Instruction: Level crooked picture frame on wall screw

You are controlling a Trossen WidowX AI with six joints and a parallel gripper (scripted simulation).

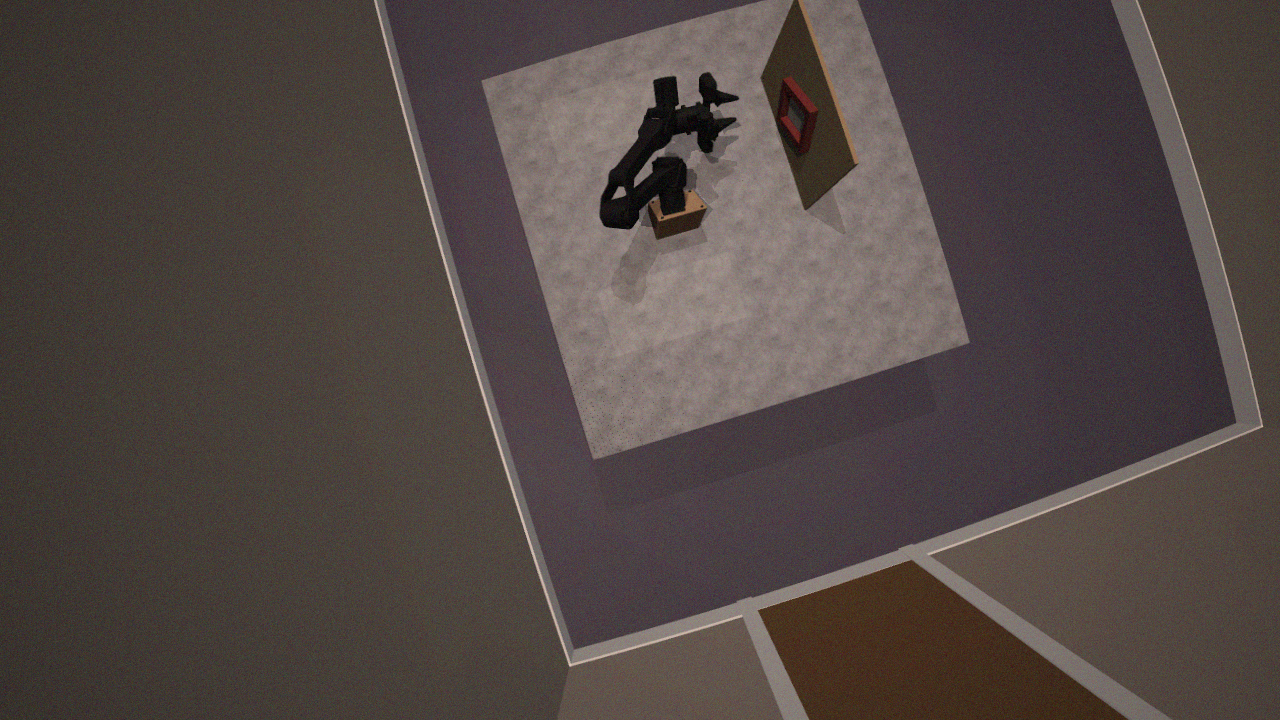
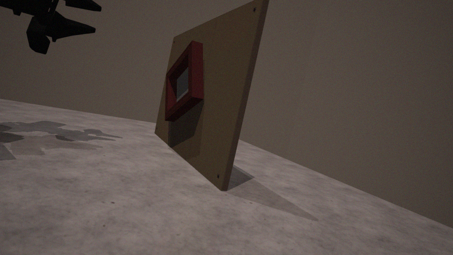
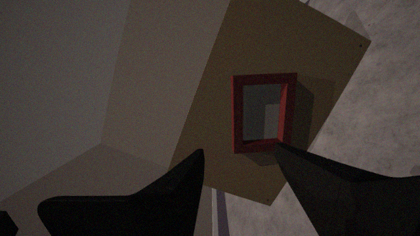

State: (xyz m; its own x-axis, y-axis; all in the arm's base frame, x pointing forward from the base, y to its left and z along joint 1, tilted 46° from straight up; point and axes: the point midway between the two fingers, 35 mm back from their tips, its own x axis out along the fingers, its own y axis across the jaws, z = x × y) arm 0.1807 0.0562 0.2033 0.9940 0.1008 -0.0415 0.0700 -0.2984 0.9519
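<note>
The red picture frame lies 20 cm ahead of my gripper tip and 9 cm below it. The rest, counted from my gripper tip: tan wall board (21 cm ahead, 9 cm below).
</note>
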